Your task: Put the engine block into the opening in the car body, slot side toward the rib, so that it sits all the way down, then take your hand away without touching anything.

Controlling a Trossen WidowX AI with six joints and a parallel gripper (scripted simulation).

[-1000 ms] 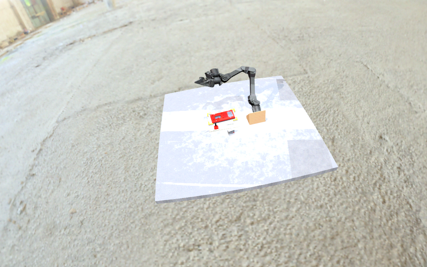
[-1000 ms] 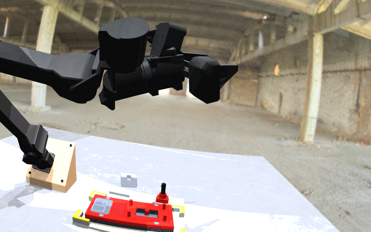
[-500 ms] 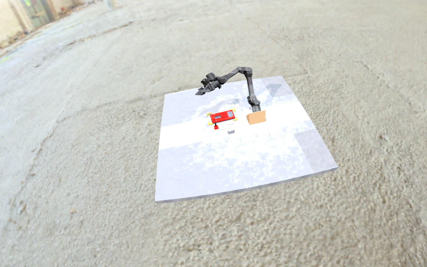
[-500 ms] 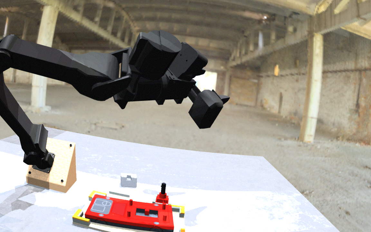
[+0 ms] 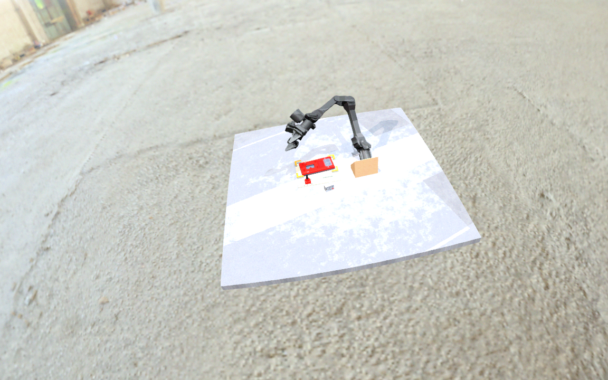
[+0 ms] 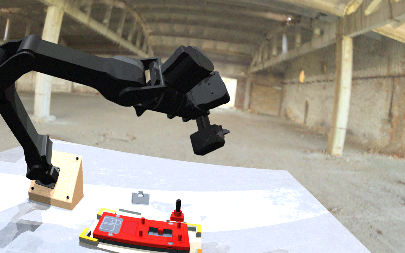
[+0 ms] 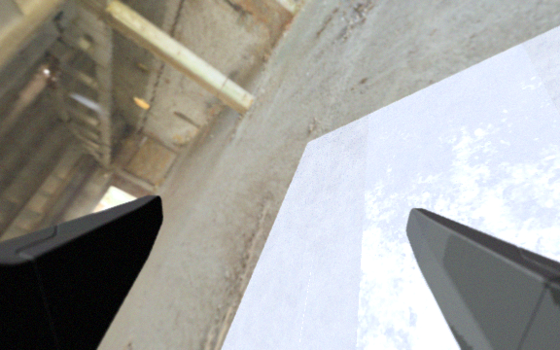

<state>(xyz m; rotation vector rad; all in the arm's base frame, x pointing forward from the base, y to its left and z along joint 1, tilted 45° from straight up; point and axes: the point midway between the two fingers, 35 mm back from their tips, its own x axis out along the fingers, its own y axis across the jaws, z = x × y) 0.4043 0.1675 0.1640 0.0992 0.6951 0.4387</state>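
My gripper tip is 26 cm above the engine block, 18 cm past it and 8 cm to the right of it. Round my gripper tip: cream base plate 27 cm below, 13 cm behind, 10 cm to the right.
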